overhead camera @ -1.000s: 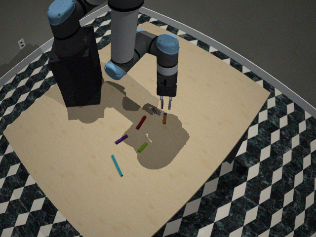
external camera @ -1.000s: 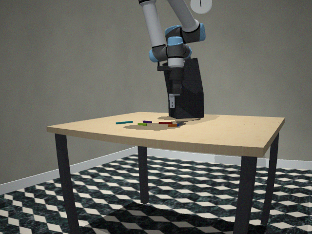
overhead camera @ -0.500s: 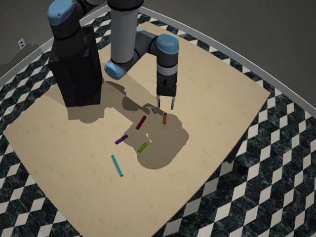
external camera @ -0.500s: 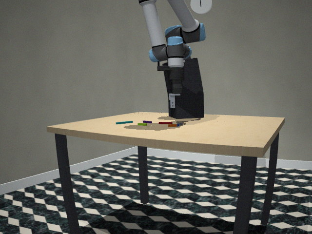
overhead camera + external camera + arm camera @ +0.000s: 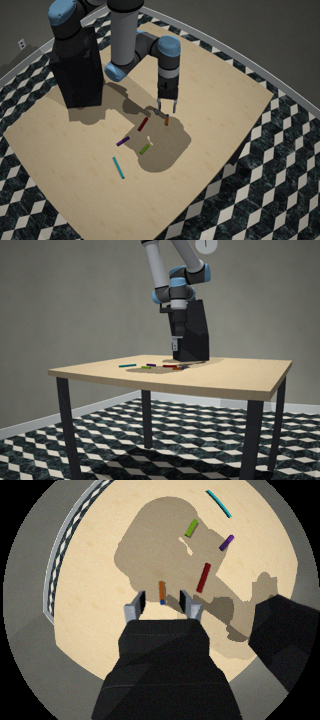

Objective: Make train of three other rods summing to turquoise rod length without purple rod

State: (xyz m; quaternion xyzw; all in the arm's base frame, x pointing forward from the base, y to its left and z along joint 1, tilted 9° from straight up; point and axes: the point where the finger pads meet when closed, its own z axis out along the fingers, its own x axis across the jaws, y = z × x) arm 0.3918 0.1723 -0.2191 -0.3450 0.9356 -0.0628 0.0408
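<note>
My gripper is now 150 mm to the left of the lime rod, 100 mm above it and 40 mm short of it. The rest, counted from my hand: orange rod (100 mm below, 10 mm to the left); then grey rod (100 mm below, 70 mm behind, 10 mm to the left); then blue rod (100 mm below, 30 mm to the left, 20 mm behind).
</note>
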